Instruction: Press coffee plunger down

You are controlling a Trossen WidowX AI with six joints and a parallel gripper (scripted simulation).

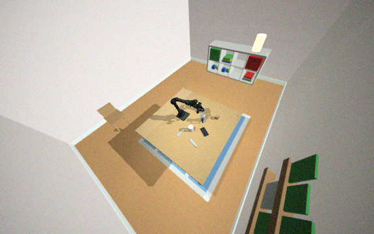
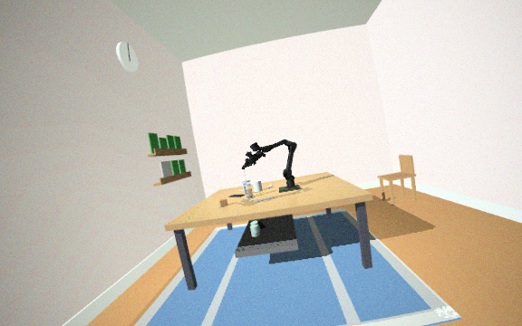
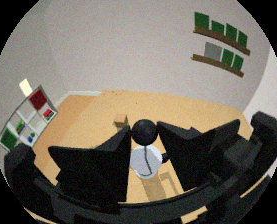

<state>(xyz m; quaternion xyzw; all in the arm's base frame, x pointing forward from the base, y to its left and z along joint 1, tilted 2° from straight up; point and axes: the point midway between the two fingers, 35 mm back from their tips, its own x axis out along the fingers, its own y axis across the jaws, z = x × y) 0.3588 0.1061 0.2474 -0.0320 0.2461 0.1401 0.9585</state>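
My gripper tip is 13 cm above the coffee press and 2 cm to the left of it. Also, from my gripper tip: small brown block 23 cm below, 18 cm ahead, 14 cm to the left.
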